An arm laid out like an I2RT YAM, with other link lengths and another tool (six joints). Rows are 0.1 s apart.
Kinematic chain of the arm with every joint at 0, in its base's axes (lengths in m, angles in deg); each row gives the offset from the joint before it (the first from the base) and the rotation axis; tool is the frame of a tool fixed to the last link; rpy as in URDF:
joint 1: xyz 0 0 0.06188 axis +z
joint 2: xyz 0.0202 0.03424 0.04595 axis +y
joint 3: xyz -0.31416 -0.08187 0 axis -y
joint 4: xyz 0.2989 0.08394 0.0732 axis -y
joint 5: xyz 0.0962 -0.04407 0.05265 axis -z
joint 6: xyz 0.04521 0 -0.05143 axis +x
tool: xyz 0.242 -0.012 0.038 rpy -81.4 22.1 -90
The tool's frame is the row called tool.
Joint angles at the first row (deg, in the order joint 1, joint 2, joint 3, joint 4, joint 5, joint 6):
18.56, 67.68, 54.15, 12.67, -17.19, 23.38
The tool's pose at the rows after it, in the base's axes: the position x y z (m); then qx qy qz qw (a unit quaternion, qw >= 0):
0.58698 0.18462 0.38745 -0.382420 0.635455 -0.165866 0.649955
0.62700 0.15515 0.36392 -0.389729 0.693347 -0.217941 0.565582
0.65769 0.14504 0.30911 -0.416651 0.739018 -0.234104 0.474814
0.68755 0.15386 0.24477 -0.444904 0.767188 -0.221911 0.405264
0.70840 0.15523 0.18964 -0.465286 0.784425 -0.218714 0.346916
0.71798 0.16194 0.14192 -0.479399 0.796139 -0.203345 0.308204
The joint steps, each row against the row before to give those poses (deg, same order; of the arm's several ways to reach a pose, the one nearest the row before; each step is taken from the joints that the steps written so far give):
0.06, 4.85, 9.83, -15.96, 13.02, -0.77
0.01, 9.40, 14.98, -15.72, 8.32, -1.56
-0.02, 11.09, 13.08, -13.44, 3.94, -0.64
-0.03, 11.87, 11.29, -8.72, 0.17, -0.02
-0.09, 10.12, 9.87, -6.97, 0.90, -0.41
-0.02, 7.29, 6.39, -4.29, -0.75, 0.20

